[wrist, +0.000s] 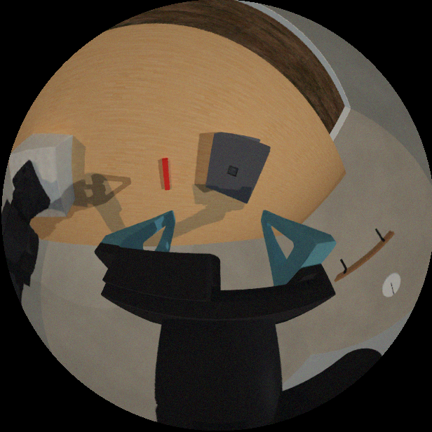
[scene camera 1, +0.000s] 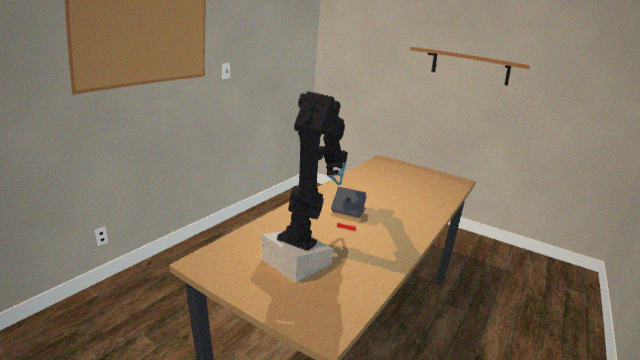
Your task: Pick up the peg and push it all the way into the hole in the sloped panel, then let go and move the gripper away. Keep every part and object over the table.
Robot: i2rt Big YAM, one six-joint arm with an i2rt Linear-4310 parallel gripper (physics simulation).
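Frame: origin at the arm's base, x left, y back, z up, level; millimetres.
Seen in the pictures: gripper, fingertip midpoint: [scene camera 1: 341, 177]; arm's base, origin of the base link: [scene camera 1: 296, 241].
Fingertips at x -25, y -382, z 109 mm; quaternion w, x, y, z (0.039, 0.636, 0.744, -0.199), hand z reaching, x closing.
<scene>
Pixels of each thing's top centre, then the offset from my fingertips to it. "spot": a spot on its surface instead. Level surfaces: height alone.
- red peg, middle of its top: [scene camera 1: 346, 225] dx -58, dy +54, dz -183 mm
- dark grey sloped panel, middle of its top: [scene camera 1: 350, 190] dx -19, dy -103, dz -94 mm
- small square hole, surface spot: [scene camera 1: 348, 200] spot: dx -16, dy -95, dz -140 mm
- wooden table, its level: dz -195 mm
The red peg [scene camera 1: 346, 226] [wrist: 166, 174] lies flat on the table, between the arm's white base block and the dark panel, apart from both. The dark grey sloped panel [scene camera 1: 340, 199] [wrist: 238, 150] stands on the table, with a small square hole [scene camera 1: 348, 200] [wrist: 232, 171] in its face. No peg is in the hole. My gripper [scene camera 1: 338, 181] [wrist: 217, 214] has teal fingers, is wide open and empty, and hangs high above the table near the panel. The arm's shadow falls across part of the panel.
The wooden table [scene camera 1: 420, 185] [wrist: 125, 75] carries the white base block [scene camera 1: 297, 257] [wrist: 62, 175] under the arm. A wall shelf [scene camera 1: 470, 57] [wrist: 367, 258] is on the wall beyond the table.
</scene>
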